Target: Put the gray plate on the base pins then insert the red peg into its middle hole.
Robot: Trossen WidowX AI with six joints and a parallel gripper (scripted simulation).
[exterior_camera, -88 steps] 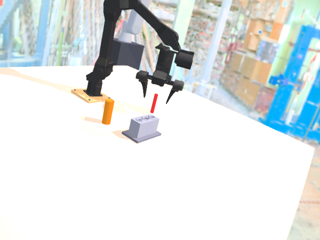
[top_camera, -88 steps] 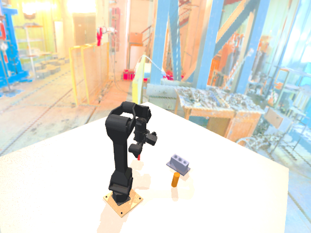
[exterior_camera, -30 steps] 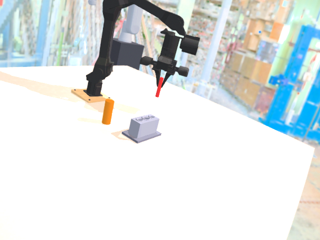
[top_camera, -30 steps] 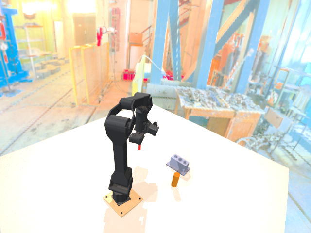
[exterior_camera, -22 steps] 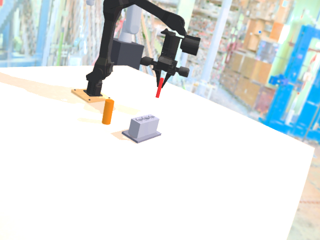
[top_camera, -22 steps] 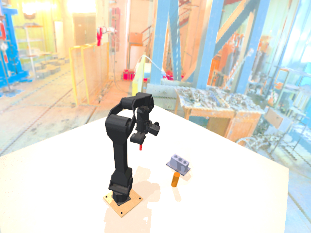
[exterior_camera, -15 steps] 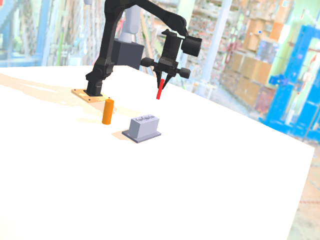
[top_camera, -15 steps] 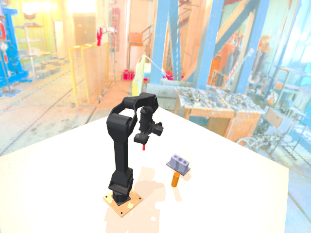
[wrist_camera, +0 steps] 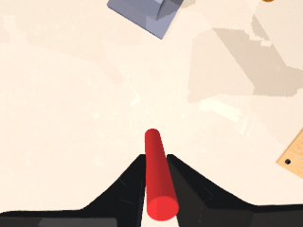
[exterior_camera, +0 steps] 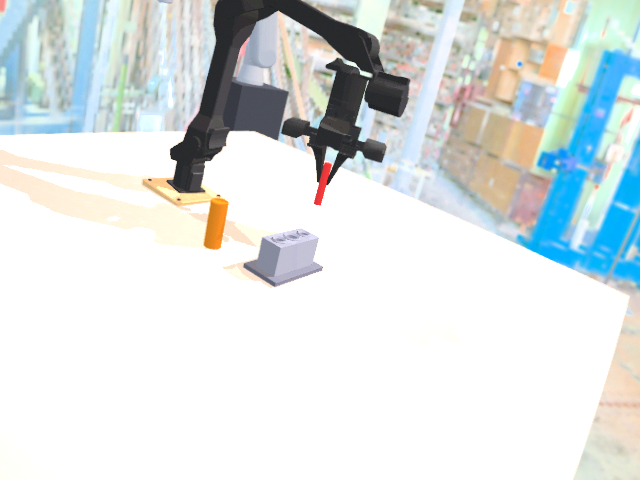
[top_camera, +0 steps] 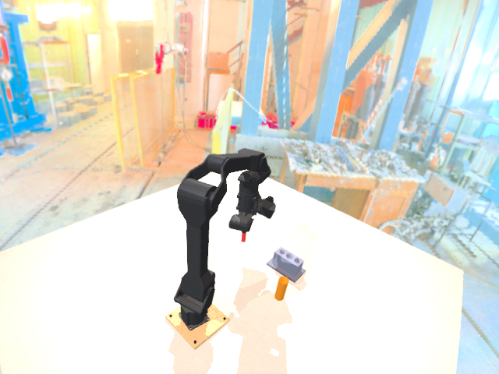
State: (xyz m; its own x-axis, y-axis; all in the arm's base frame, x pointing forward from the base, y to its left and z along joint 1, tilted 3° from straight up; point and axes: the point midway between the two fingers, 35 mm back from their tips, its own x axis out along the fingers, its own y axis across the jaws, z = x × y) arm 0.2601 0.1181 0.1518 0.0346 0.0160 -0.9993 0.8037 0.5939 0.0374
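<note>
Now: the gray plate 90 mm ahead of my gripper tip, 140 mm to the right of it and 70 mm below it. From my gripper tip the other things lie so: red peg right at my gripper tip; then orange cylinder 20 mm behind, 210 mm to the right, 70 mm below; then base 90 mm ahead, 140 mm to the right, 100 mm below.
</note>
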